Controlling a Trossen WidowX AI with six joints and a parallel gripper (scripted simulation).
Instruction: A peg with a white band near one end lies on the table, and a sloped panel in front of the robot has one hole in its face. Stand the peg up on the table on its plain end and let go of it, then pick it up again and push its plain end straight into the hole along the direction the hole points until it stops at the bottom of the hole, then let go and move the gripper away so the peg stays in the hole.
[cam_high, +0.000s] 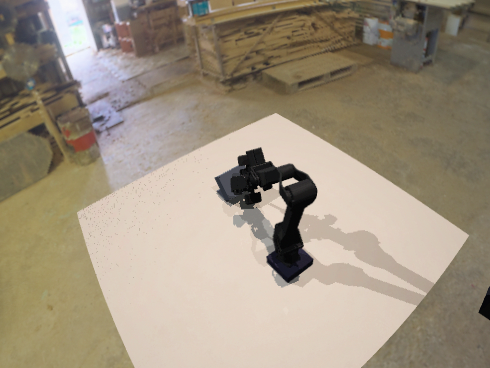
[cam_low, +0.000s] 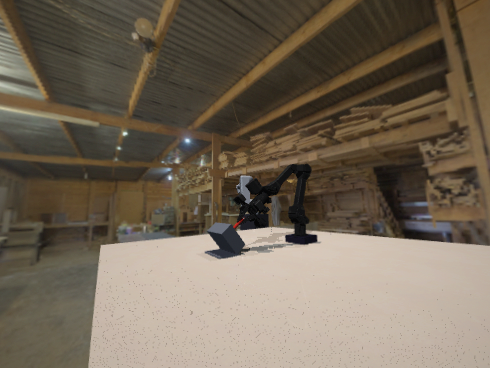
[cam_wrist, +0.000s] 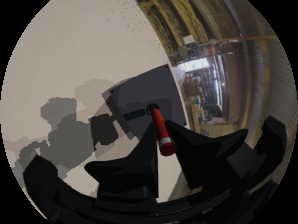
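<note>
Now: gripper tip 6 cm short of the sloped panel, 5 cm above it and 1 cm to the left of it. Round my gripper tip: peg 1 cm behind, 1 cm above.
</note>
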